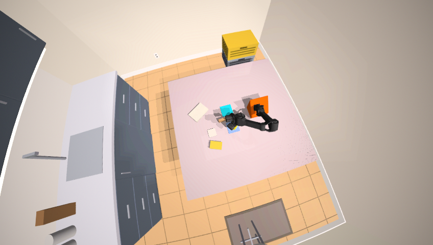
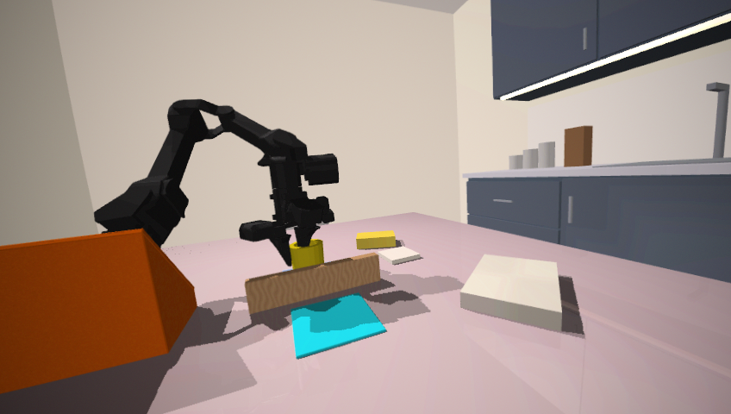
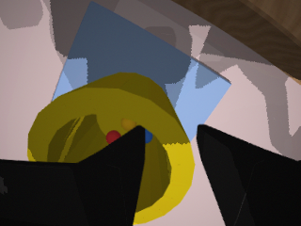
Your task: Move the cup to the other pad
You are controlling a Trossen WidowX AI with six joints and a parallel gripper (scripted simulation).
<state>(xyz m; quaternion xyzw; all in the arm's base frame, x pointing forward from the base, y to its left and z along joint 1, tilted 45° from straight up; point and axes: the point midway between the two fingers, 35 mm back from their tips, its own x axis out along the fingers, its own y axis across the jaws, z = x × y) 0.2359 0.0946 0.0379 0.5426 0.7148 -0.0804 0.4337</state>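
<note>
My gripper tip is 3 cm short of the pale blue pad, 2 cm to the right of it and 5 cm above it. The rest, counted from my gripper tip: small white tile: 24 cm ahead, 3 cm to the left, 3 cm below; yellow cup: 2 cm ahead, 2 cm to the left; wooden bar: 3 cm ahead, 8 cm to the right, 2 cm below.
</note>
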